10 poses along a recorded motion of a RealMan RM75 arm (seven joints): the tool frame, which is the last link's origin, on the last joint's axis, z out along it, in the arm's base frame.
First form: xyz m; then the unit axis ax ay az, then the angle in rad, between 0 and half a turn.
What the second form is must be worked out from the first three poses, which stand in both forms.
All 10 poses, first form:
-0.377 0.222 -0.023 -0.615 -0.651 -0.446 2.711
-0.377 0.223 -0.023 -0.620 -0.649 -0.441 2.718
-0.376 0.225 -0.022 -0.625 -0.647 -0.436 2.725
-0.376 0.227 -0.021 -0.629 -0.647 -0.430 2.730
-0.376 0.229 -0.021 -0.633 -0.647 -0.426 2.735
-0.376 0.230 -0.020 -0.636 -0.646 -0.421 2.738
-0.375 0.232 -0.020 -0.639 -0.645 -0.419 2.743
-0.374 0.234 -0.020 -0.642 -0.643 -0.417 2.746
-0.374 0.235 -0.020 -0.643 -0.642 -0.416 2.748
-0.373 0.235 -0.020 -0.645 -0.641 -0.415 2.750
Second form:
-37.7 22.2 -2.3 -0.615 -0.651 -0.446 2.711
-37.7 22.3 -2.3 -0.620 -0.649 -0.441 2.718
-37.6 22.5 -2.2 -0.625 -0.647 -0.436 2.725
-37.6 22.7 -2.1 -0.629 -0.647 -0.430 2.730
-37.6 22.9 -2.1 -0.633 -0.647 -0.426 2.735
-37.6 23.0 -2.0 -0.636 -0.646 -0.421 2.738
-37.5 23.2 -2.0 -0.639 -0.645 -0.419 2.743
-37.4 23.4 -2.0 -0.642 -0.643 -0.417 2.746
-37.4 23.5 -2.0 -0.643 -0.642 -0.416 2.748
-37.3 23.5 -2.0 -0.645 -0.641 -0.415 2.750

